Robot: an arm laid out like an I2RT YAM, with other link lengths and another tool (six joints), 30 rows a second.
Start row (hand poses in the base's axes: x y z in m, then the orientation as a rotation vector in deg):
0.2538 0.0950 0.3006 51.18 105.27 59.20
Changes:
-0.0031 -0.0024 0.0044 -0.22 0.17 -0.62
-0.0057 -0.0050 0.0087 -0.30 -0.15 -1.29
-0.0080 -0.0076 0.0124 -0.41 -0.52 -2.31
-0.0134 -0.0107 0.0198 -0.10 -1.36 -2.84
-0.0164 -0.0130 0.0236 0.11 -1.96 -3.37
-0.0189 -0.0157 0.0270 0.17 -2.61 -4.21
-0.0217 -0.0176 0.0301 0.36 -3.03 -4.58
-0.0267 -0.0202 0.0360 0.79 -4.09 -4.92
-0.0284 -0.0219 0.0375 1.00 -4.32 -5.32
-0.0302 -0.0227 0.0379 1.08 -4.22 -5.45
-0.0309 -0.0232 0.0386 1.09 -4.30 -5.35
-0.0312 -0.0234 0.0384 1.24 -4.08 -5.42
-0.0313 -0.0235 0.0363 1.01 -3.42 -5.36
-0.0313 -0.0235 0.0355 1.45 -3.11 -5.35
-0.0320 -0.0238 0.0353 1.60 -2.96 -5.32
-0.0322 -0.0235 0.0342 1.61 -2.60 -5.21
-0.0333 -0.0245 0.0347 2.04 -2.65 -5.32
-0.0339 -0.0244 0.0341 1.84 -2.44 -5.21
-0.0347 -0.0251 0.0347 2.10 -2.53 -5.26
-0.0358 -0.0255 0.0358 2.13 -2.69 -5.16
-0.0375 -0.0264 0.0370 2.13 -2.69 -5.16
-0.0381 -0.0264 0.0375 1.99 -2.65 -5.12
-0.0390 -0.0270 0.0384 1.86 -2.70 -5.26
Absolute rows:
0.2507 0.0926 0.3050 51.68 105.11 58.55
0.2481 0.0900 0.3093 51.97 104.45 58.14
0.2458 0.0874 0.3130 52.50 103.55 57.50
0.2404 0.0843 0.3204 52.56 102.41 57.71
0.2374 0.0820 0.3242 52.71 101.51 57.75
0.2349 0.0793 0.3276 52.99 100.43 57.47
0.2321 0.0774 0.3307 53.12 99.78 57.53
0.2271 0.0748 0.3366 52.93 98.54 58.02
0.2254 0.0731 0.3381 53.22 98.02 58.04
0.2236 0.0723 0.3385 53.43 97.99 58.01
0.2229 0.0718 0.3392 53.31 97.98 58.10
0.2226 0.0716 0.3390 53.60 98.06 58.15
0.2225 0.0715 0.3369 53.86 98.73 57.79
0.2225 0.0715 0.3361 54.32 98.82 58.15
0.2218 0.0712 0.3359 54.48 98.90 58.27
0.2216 0.0715 0.3348 54.64 99.26 58.26
0.2205 0.0705 0.3353 54.95 98.99 58.62
0.2199 0.0706 0.3347 54.88 99.30 58.44
0.2191 0.0699 0.3353 55.01 99.10 58.69
0.2180 0.0695 0.3364 54.84 99.02 58.82
0.2163 0.0686 0.3376 54.84 99.02 58.82
0.2157 0.0686 0.3381 54.76 99.13 58.70
0.2148 0.0680 0.3390 54.76 99.05 58.50

